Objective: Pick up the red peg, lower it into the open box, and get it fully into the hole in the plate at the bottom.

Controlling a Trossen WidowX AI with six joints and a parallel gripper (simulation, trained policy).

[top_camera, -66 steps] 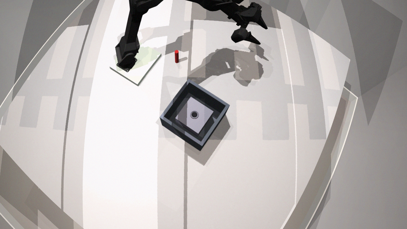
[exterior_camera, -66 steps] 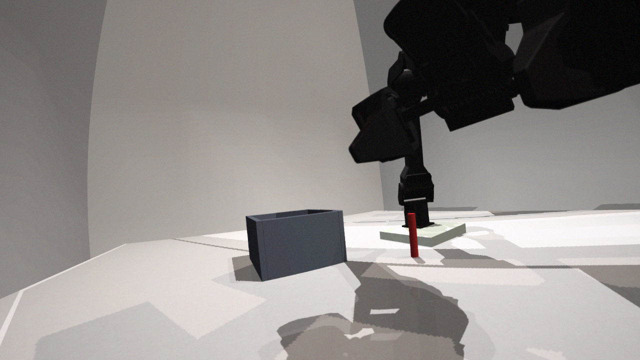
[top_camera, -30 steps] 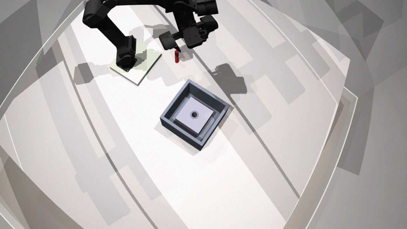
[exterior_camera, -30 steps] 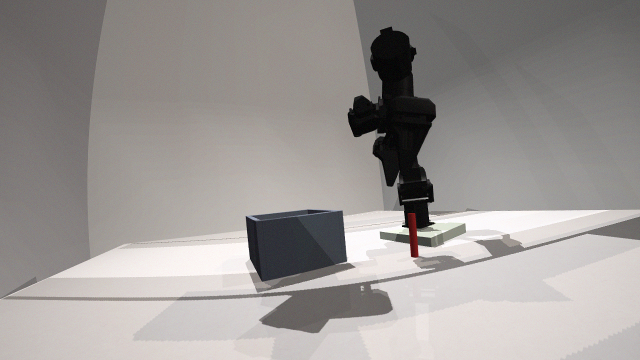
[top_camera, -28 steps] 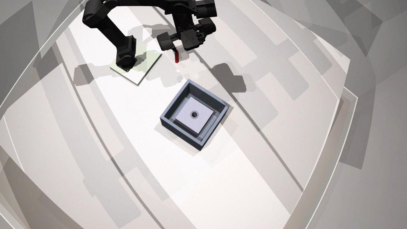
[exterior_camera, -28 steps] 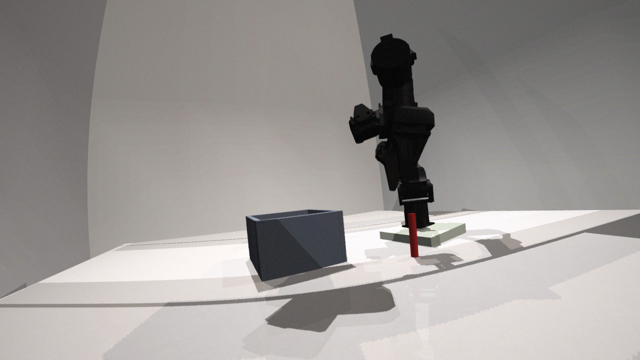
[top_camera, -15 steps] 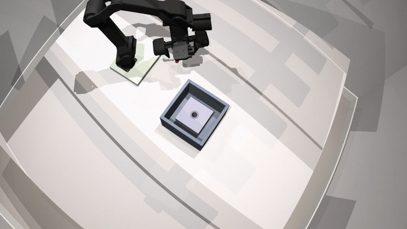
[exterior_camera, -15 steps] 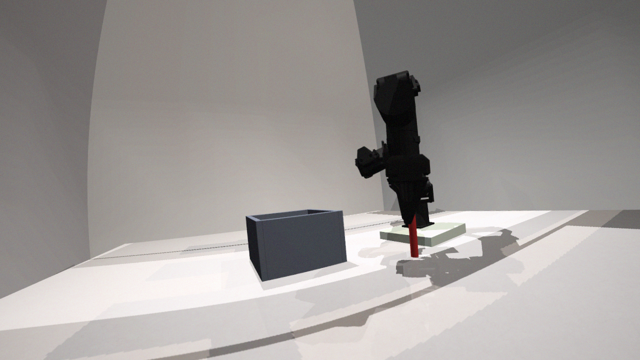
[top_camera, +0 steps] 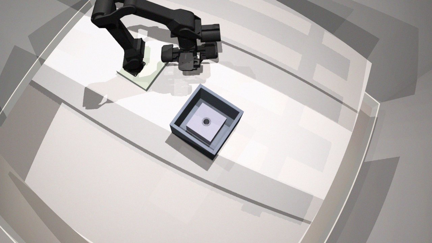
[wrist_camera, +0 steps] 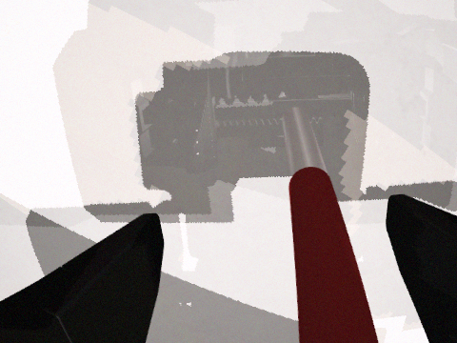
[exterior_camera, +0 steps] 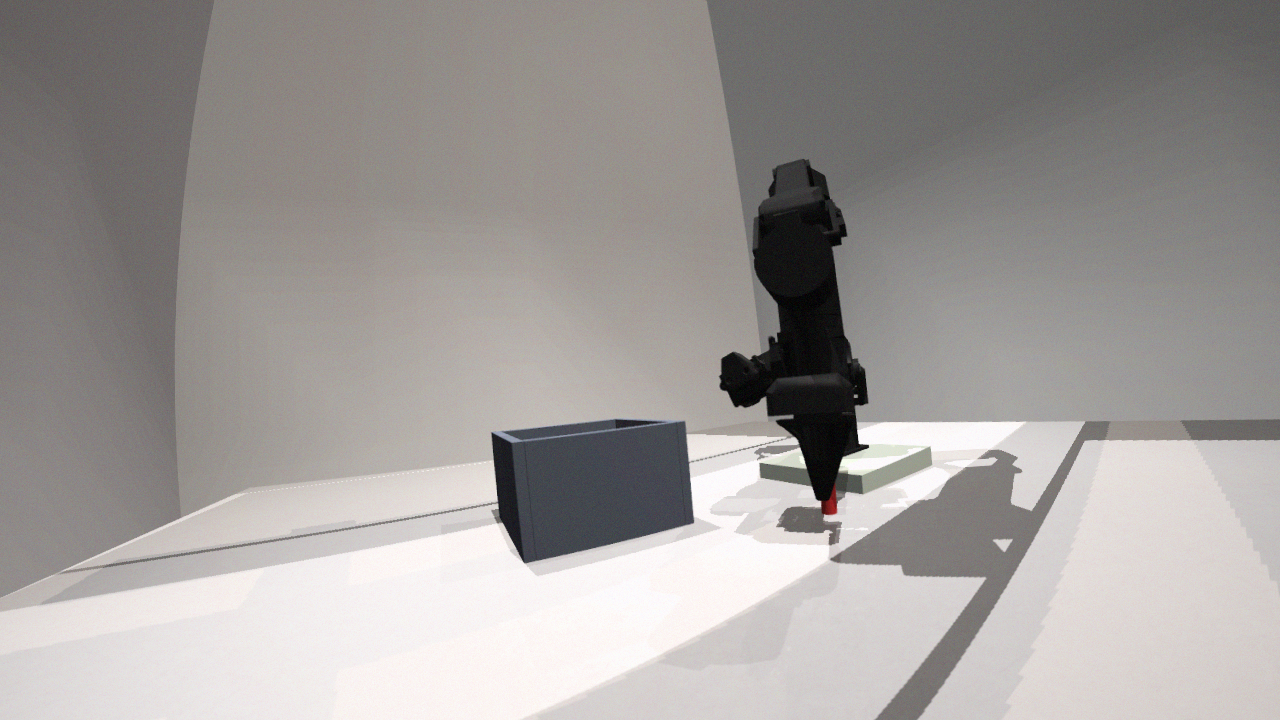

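Right now my gripper tip is 1 cm past the red peg and 2 cm below it. Also, from my gripper tip: light grey plate 17 cm ahead, 16 cm to the right, 2 cm above; dark box 17 cm ahead, 16 cm to the right.
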